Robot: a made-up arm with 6 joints.
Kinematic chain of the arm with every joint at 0, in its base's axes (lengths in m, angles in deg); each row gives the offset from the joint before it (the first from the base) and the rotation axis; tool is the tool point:
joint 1: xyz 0 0 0.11 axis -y
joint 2: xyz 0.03 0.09 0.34 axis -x
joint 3: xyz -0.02 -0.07 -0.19 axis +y
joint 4: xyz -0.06 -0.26 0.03 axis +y
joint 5: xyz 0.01 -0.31 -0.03 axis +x
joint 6: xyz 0 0.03 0.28 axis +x
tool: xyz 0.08 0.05 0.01
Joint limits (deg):
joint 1: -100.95..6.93
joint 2: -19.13..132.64
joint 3: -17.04..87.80
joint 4: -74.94..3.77
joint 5: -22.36..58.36
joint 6: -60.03..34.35
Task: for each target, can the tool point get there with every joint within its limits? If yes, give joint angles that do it. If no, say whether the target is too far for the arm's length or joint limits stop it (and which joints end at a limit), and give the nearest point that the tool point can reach.
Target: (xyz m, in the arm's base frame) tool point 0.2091 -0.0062 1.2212
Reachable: yes | joints -1.39 82.49 71.81 -46.11 49.02 -47.95
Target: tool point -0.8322 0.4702 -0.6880
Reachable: no: joint limits stop it (at a limit: joint 1, joint 2, joint 3, joint 4, joint 5, joint 6) | nearest point -0.0747 -0.2697 -0.1534 | short by 1.186 m
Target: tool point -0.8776 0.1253 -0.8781
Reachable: no: joint limits stop it (at a limit: joint 1, joint 2, joint 3, joint 4, joint 6) | nearest point -0.1125 -0.3537 -0.1891 | short by 1.136 m
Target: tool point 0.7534 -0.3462 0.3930
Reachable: yes | joints -67.16 36.03 9.46 -12.49 13.13 -6.77
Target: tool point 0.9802 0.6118 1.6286
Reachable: no: too far | nearest point 0.6564 0.3986 1.1269 | short by 0.634 m
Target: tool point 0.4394 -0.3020 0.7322
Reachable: yes | joints -12.20 50.31 74.09 -13.68 -7.42 21.75
